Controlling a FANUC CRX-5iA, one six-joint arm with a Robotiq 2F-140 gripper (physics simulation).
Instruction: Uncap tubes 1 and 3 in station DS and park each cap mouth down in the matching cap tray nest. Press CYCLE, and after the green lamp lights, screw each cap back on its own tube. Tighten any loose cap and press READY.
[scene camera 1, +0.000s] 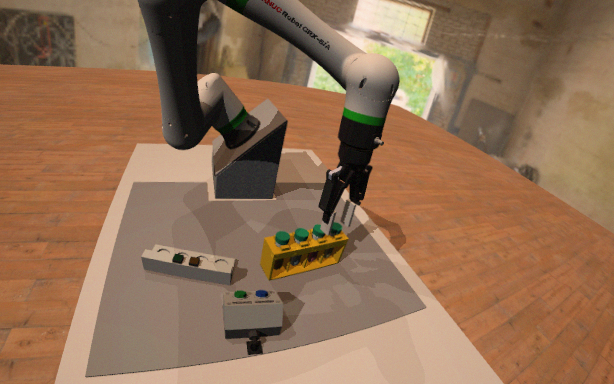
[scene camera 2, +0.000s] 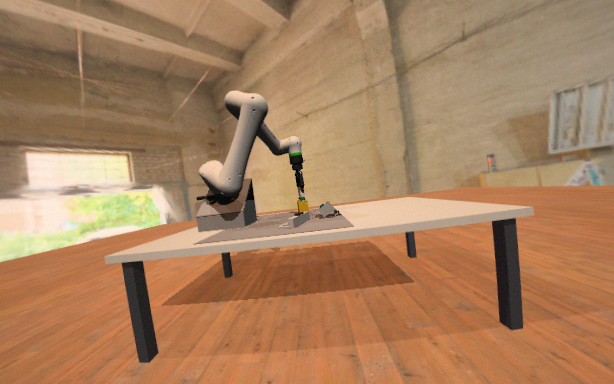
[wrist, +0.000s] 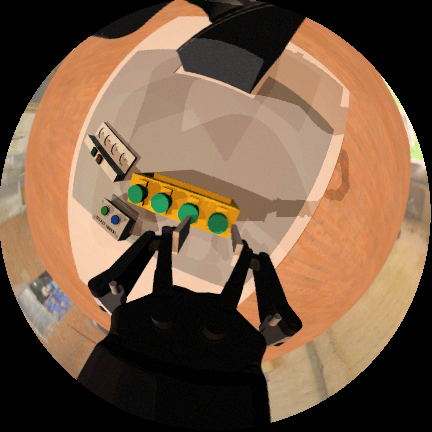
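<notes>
The yellow tube station holds a row of upright tubes with green caps, all seated. My gripper points down over the end of the row farthest from the cap tray. Its fingers are apart, above and to either side of the end cap, with a gap around it. One finger partly covers the neighbouring cap. The pale cap tray has empty nests. The button box has a green button and a blue button.
The tray's front step carries a dark green square and a brown square, neither plainly lit. The robot's wedge base stands behind on the grey mat. A small black part lies in front of the button box.
</notes>
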